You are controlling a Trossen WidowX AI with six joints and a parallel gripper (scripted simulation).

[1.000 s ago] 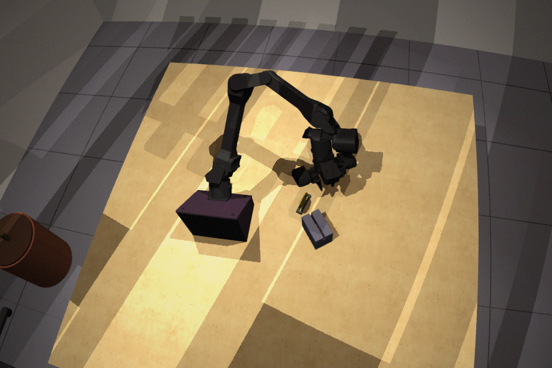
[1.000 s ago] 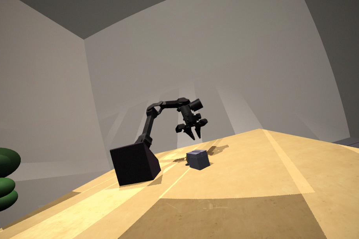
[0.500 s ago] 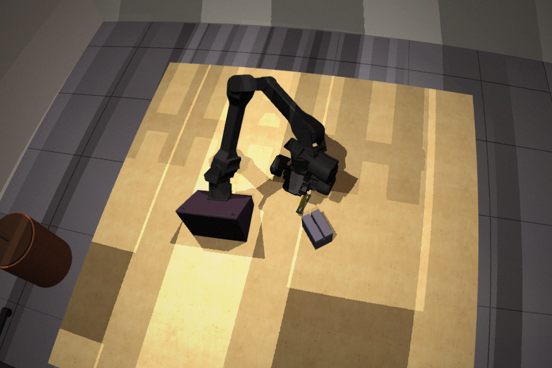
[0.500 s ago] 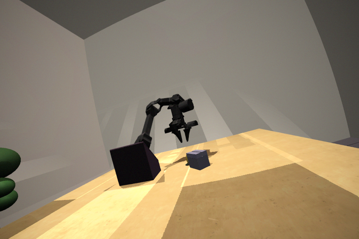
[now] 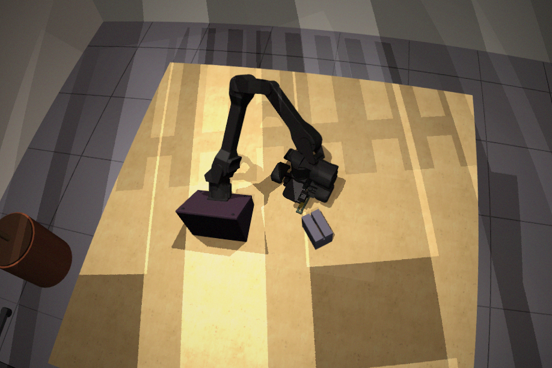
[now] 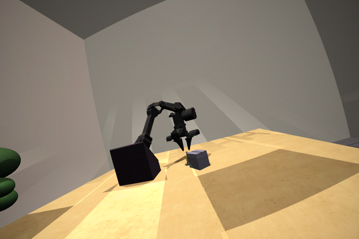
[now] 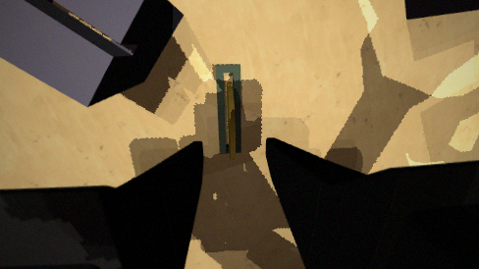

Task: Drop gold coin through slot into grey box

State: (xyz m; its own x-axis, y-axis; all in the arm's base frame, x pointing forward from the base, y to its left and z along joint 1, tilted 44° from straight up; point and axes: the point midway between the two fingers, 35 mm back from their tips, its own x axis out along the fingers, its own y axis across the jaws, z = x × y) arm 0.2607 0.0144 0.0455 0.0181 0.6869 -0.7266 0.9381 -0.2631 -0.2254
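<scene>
The gold coin is 5 cm below my gripper tip.
</scene>
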